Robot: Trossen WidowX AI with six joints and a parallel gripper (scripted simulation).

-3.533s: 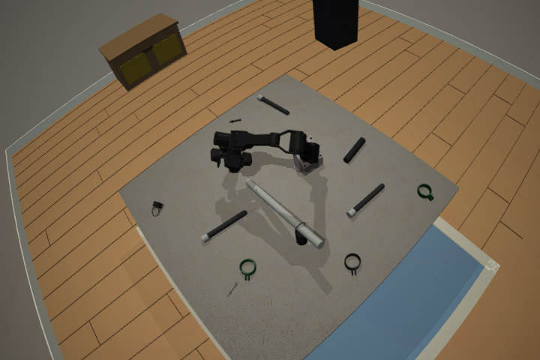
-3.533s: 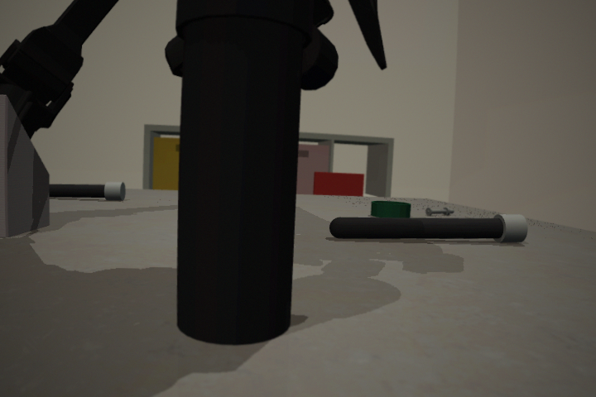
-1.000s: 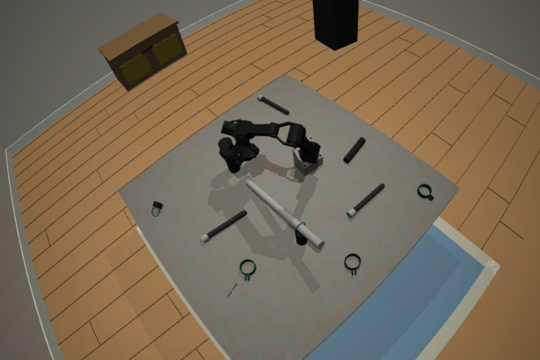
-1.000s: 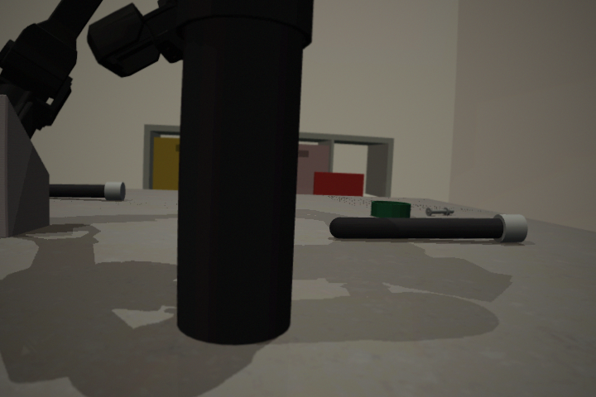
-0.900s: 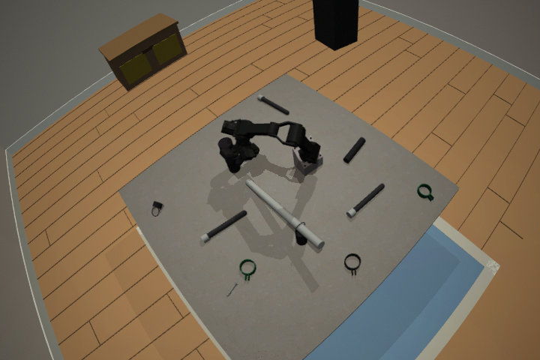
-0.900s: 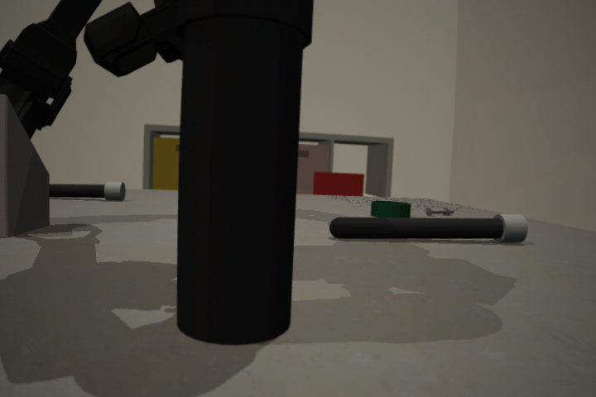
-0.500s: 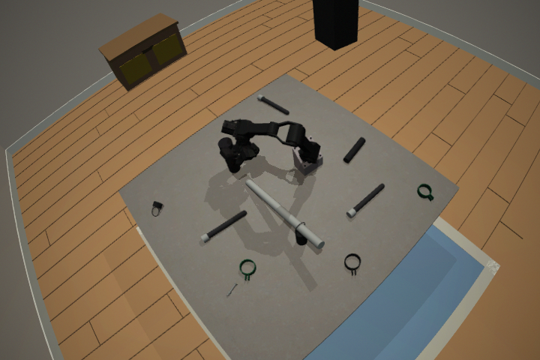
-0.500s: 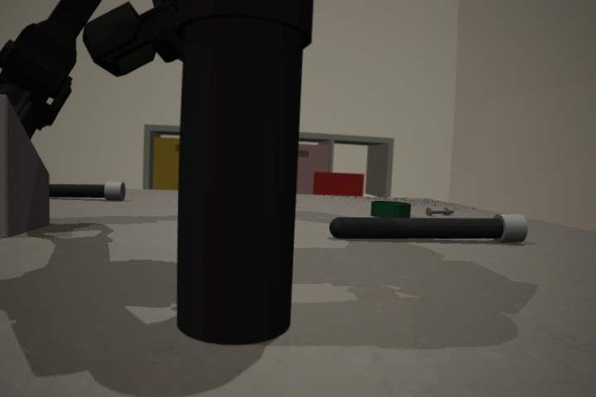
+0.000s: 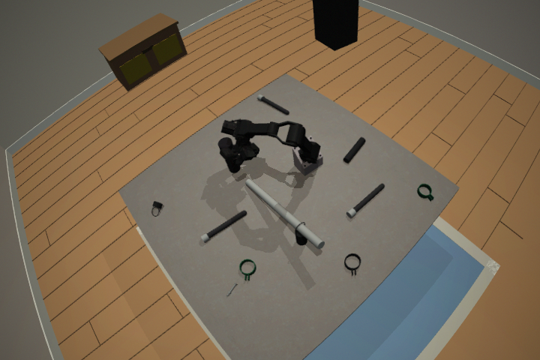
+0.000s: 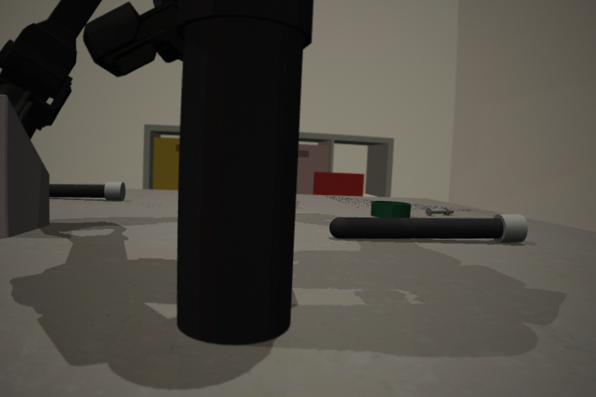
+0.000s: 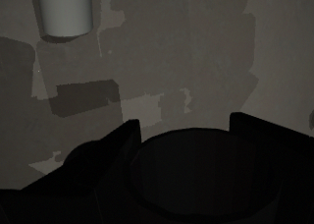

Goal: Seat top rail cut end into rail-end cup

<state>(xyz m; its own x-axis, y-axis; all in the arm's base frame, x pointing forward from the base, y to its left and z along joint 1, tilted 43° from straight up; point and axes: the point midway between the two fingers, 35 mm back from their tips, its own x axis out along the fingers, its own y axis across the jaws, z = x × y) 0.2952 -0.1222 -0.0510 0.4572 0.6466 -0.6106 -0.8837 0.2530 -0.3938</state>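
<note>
My gripper tip is now 10 mm past the black rail-end cup, 30 mm to the left of it and 30 mm below it. The rest, counted from my gripper tip: short black tube 560 mm behind, 200 mm to the left, 110 mm below; then bolt 300 mm ahead, 450 mm to the left, 120 mm below; then small post 60 mm behind, 430 mm to the left, 20 mm below.
</note>
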